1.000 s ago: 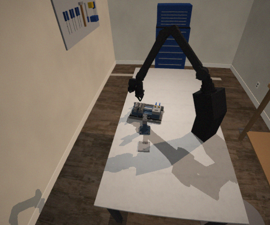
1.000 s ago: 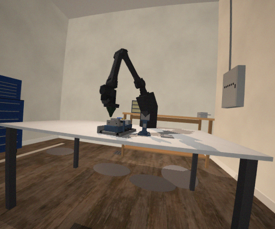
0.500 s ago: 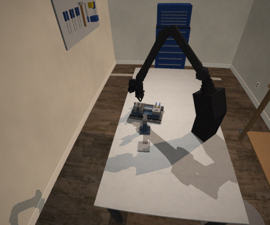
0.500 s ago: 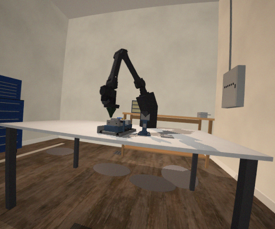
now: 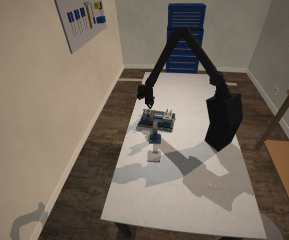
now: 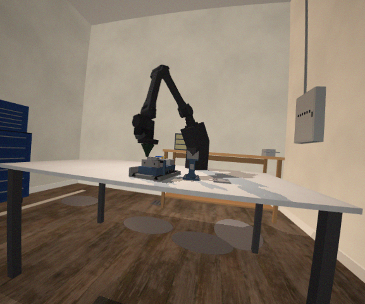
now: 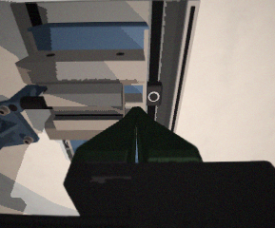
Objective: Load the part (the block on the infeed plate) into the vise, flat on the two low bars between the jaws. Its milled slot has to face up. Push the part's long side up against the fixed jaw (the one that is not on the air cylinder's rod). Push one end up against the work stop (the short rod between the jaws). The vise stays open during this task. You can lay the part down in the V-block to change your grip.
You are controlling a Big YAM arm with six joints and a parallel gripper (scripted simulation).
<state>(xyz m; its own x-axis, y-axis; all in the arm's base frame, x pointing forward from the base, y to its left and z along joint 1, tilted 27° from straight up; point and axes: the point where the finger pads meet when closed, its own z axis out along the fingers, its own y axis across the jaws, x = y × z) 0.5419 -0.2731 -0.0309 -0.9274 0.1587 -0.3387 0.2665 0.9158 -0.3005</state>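
Right now the part is 10 mm ahead of my hand, 40 mm to the left of it and 20 mm below it. From my hand the other things lie so: moving jaw: 20 mm behind, 50 mm to the left, 40 mm below; then fixed jaw: 40 mm ahead, 30 mm to the left, 40 mm below; then work stop rod: 20 mm ahead, 90 mm to the left, 30 mm below.
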